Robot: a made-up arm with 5 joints.
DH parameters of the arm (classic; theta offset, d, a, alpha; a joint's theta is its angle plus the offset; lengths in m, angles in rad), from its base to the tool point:
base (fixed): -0.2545 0 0.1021 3.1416
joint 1: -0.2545 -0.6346 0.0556 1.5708
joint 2: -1.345 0 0.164 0
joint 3: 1.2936 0 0.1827 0
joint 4: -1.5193 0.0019 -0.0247 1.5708
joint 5: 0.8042 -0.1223 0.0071 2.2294
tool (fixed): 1.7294 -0.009 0 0
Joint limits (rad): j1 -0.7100..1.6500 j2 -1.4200..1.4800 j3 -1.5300..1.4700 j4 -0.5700..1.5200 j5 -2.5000..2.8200
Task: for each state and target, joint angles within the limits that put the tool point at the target. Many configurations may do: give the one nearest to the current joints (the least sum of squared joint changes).
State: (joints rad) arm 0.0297 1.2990 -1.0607 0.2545 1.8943
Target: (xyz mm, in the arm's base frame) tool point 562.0 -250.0 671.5
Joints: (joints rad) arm 0.4479 1.1358 -1.2524 0.0619 1.9037
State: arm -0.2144 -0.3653 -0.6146 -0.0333 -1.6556
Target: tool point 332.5 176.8 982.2
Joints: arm -0.7095 -0.1181 -0.5537 -0.0245 -1.6396
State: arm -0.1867 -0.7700 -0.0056 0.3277 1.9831
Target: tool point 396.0 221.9 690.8
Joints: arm -0.7003 0.1073 0.0809 0.1822 1.9705
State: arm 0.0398 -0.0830 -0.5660 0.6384 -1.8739
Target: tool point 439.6 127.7 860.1
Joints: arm -0.4251 0.0650 -0.5578 0.5893 -1.8611
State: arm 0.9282 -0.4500 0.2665 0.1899 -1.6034
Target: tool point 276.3 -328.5 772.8
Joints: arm 1.0456 -0.2272 0.2401 0.1449 -1.6067
